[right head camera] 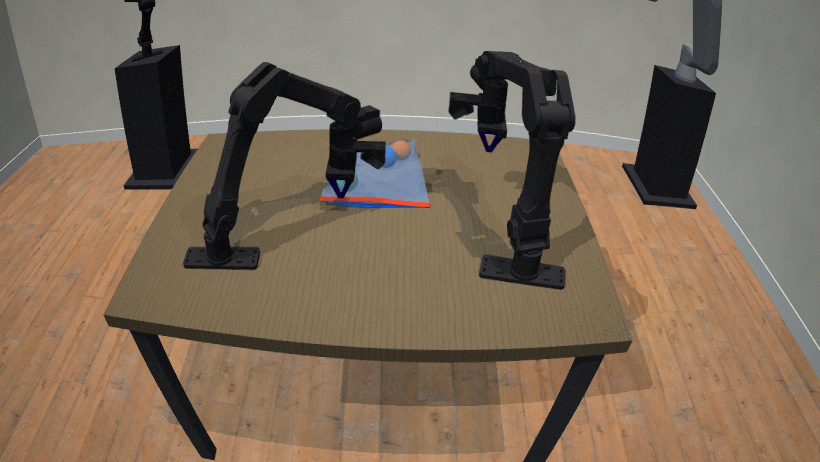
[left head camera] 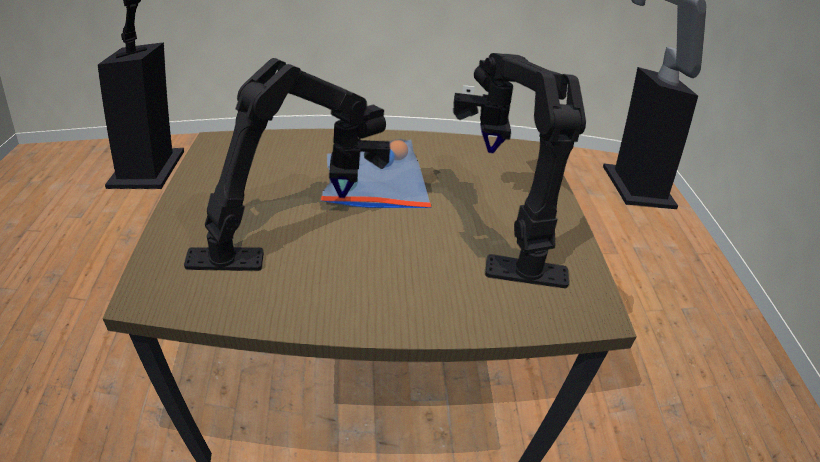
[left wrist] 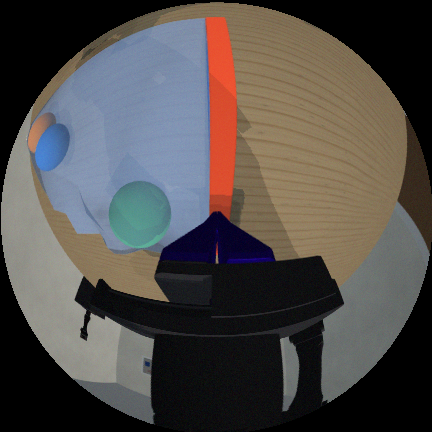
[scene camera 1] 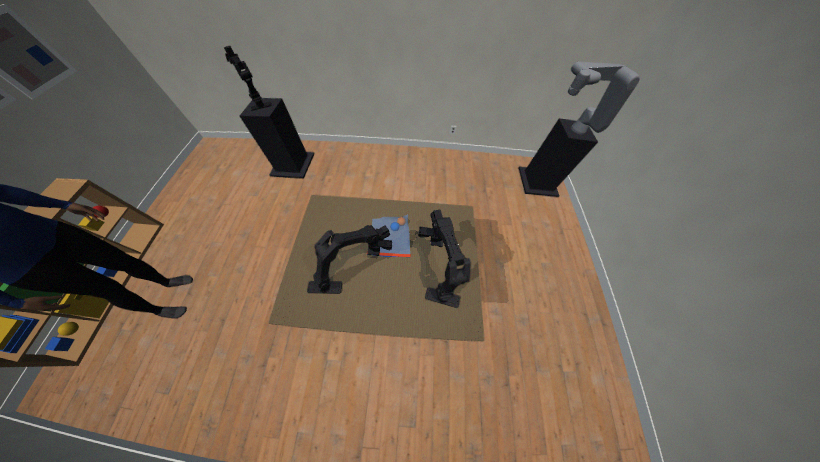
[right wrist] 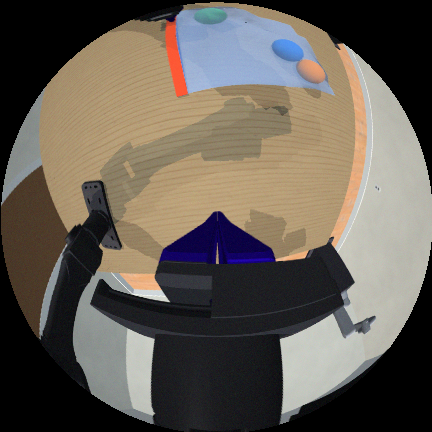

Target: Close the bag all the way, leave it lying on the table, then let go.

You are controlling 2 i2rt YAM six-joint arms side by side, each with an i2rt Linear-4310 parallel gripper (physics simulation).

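Note:
The translucent blue bag point(left head camera: 401, 179) point(right head camera: 395, 179) point(scene camera 1: 401, 241) point(left wrist: 150, 100) point(right wrist: 225, 62) lies flat on the table, with a red strip point(left head camera: 390, 200) point(right head camera: 390, 200) point(left wrist: 221, 115) point(right wrist: 176, 60) along its near edge. Dark blue shows under the strip; whether the mouth is fully sealed is not clear. A green ball point(left wrist: 140, 215) point(right wrist: 210, 16), a blue ball point(left wrist: 52, 147) point(right wrist: 287, 50) and an orange ball point(left wrist: 42, 131) point(right wrist: 311, 71) show in it. My left gripper point(left head camera: 342, 196) point(left wrist: 216, 217) is shut, its tips at the strip's left end. My right gripper point(left head camera: 491, 150) point(right wrist: 216, 217) is shut, raised right of the bag.
The brown table point(left head camera: 367, 298) point(scene camera 1: 367, 309) carries both arm bases. Behind it stand two black pedestals point(left head camera: 137, 114) point(left head camera: 654, 137) with other arms. In scene camera 1, a person point(scene camera 1: 34, 252) and a wooden shelf unit point(scene camera 1: 150, 220) are at the left.

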